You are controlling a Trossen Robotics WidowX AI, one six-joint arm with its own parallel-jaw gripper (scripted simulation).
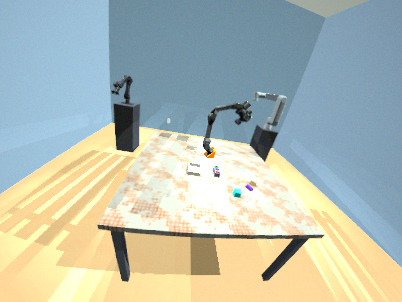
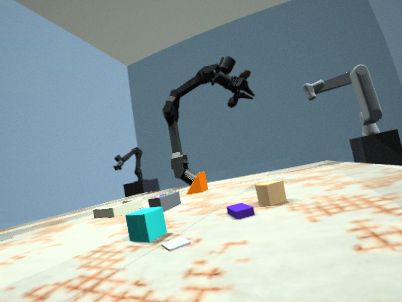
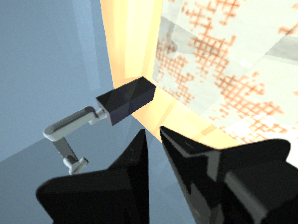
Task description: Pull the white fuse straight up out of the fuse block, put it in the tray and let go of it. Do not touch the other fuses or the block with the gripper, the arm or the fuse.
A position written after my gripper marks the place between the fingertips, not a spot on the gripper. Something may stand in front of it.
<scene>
I see my gripper (image 3: 152, 131) and a cyan cube (image 2: 145, 225).
Image 3 does not show the cyan cube: it is out of frame.
</scene>
